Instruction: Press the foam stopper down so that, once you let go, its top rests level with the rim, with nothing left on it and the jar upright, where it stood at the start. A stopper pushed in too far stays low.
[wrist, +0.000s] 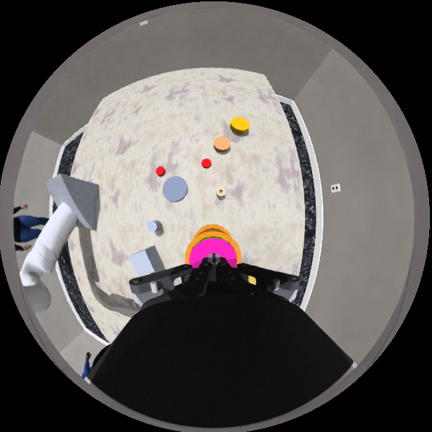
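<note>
The orange jar (213, 231) stands upright at the lower middle of the wrist view. The magenta foam stopper (212, 248) sits in its mouth, inside the orange rim, with a thin green line at its far edge. My gripper (213, 260) is shut and empty, with its fingertips over the near middle part of the stopper. Whether the tips touch the stopper, and how its top stands against the rim, I cannot tell from this angle. The fingers hide the stopper's near part.
A grey-blue block (143, 261) and small cylinder (154, 226) stand left of the jar. Beyond lie a blue-grey disc (175, 189), a small ring (217, 194), red discs (206, 163) (160, 171), an orange disc (222, 143) and a yellow disc (240, 124). A yellow thing (252, 281) shows behind the right finger.
</note>
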